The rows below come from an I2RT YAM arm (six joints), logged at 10 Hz.
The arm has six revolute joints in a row. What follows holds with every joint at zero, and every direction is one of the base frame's.
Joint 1 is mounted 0.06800 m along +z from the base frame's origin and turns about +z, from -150.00 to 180.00 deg.
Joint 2 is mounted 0.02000 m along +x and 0.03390 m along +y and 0.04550 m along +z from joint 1 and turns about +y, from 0.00 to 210.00 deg.
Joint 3 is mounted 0.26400 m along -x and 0.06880 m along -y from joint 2 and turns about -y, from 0.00 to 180.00 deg.
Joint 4 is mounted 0.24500 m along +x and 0.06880 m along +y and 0.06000 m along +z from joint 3 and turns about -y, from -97.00 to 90.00 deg.
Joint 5 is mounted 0.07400 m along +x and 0.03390 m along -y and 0.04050 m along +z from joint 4 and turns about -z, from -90.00 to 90.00 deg.
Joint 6 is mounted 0.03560 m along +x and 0.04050 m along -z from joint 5 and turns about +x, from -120.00 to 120.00 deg.
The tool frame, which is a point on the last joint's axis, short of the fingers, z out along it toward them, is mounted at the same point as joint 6; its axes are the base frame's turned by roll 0.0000, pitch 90.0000 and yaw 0.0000 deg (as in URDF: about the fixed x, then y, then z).
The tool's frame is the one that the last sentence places.
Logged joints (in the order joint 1, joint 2, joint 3, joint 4, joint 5, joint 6), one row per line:
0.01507, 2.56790, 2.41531, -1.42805, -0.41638, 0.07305
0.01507, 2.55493, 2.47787, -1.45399, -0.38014, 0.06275
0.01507, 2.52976, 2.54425, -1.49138, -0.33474, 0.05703
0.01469, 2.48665, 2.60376, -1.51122, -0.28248, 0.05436
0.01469, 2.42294, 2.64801, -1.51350, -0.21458, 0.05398
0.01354, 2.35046, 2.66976, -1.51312, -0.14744, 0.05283
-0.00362, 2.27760, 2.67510, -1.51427, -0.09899, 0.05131
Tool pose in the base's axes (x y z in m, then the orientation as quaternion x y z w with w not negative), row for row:
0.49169, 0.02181, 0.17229, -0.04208, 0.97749, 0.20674, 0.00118
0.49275, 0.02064, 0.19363, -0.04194, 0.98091, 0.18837, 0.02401
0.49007, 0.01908, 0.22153, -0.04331, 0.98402, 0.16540, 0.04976
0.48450, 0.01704, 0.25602, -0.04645, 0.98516, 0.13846, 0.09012
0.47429, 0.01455, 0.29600, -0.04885, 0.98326, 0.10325, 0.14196
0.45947, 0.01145, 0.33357, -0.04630, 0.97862, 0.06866, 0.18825
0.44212, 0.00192, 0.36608, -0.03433, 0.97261, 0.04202, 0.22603
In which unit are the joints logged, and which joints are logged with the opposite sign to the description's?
The joints are logged in radians. Opposite sign: joint 6.
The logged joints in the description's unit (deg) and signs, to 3 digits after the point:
0.863, 147.130, 138.387, -81.821, -23.857, -4.185
0.863, 146.387, 141.971, -83.307, -21.780, -3.595
0.863, 144.945, 145.775, -85.450, -19.179, -3.268
0.842, 142.475, 149.184, -86.587, -16.185, -3.115
0.842, 138.824, 151.720, -86.717, -12.295, -3.093
0.776, 134.671, 152.966, -86.695, -8.448, -3.027
-0.207, 130.497, 153.272, -86.761, -5.672, -2.940

